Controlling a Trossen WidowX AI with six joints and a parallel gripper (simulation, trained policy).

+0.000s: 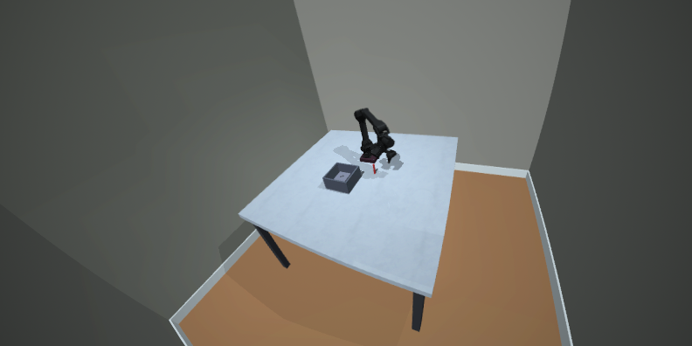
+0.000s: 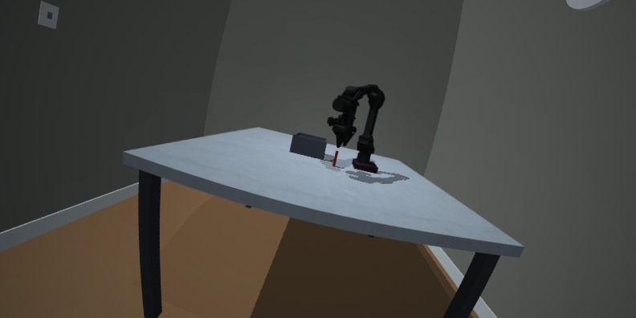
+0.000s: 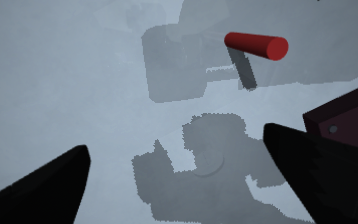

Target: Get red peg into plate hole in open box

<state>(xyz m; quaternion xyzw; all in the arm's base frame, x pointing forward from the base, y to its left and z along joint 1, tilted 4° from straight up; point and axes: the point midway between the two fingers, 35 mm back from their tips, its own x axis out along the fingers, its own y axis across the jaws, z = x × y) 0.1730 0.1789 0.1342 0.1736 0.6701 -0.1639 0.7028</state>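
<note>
My gripper tip is now 80 mm to the left of the red peg and 70 mm above it. Also, from my gripper tip: grey box (130 mm ahead, 270 mm to the right, 90 mm below).
</note>
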